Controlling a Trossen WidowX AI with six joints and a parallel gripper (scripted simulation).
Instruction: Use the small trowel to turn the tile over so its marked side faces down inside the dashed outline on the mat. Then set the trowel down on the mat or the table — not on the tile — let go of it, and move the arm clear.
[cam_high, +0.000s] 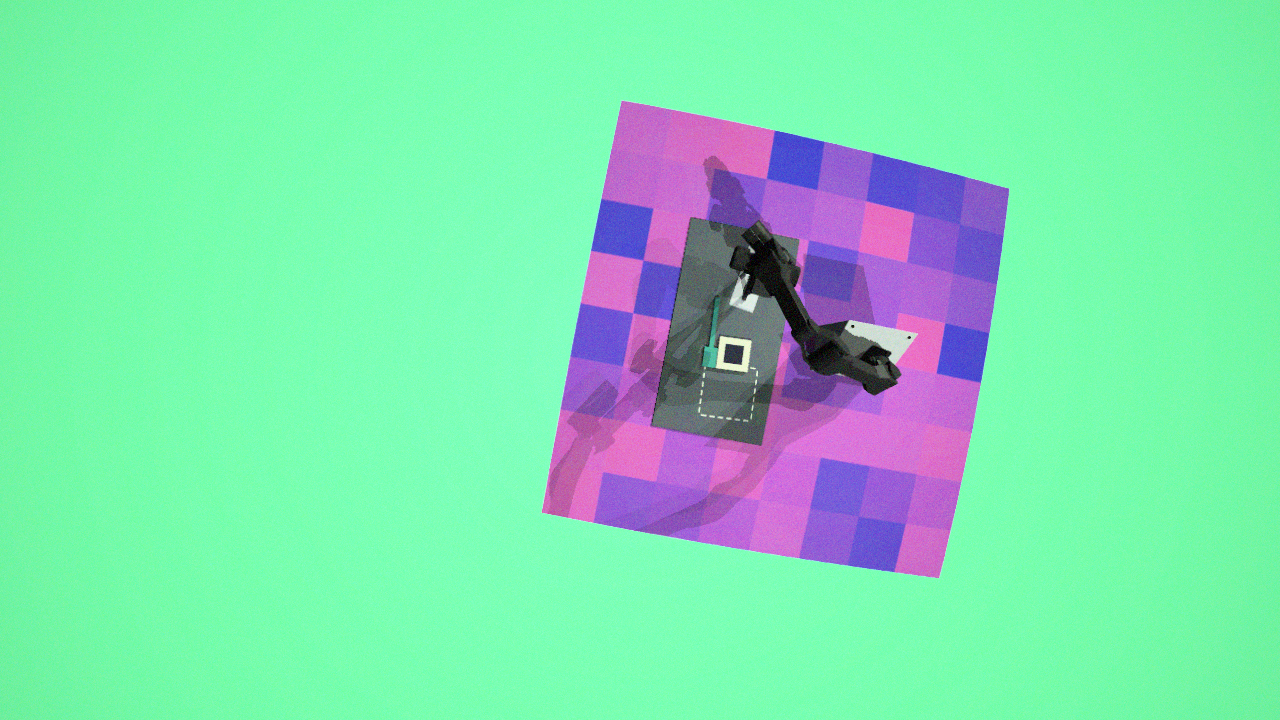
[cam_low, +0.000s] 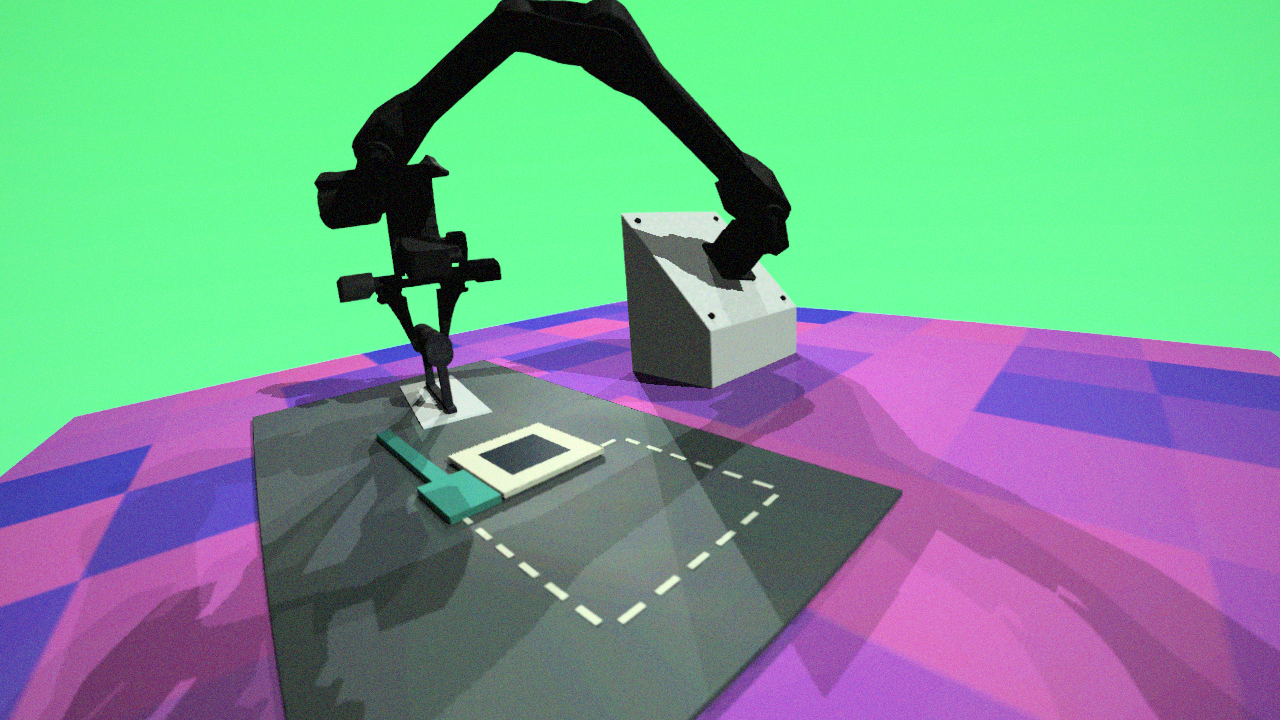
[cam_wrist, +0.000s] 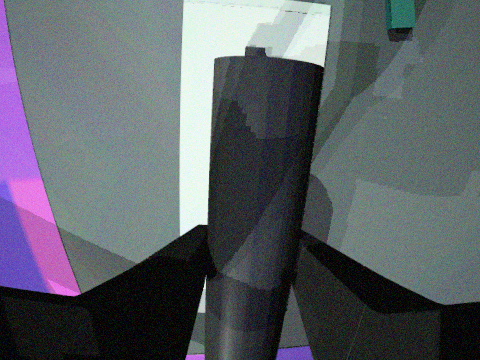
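Right now the small trowel is 30 mm below my gripper tip and 20 mm to the left of it. Round my gripper tip: cream tile: 240 mm to the left, 60 mm below, 20 mm behind; then dark mat: 180 mm to the left, 80 mm below, 20 mm ahead; then teal l-shaped strip: 220 mm to the left, 60 mm below, 60 mm ahead.
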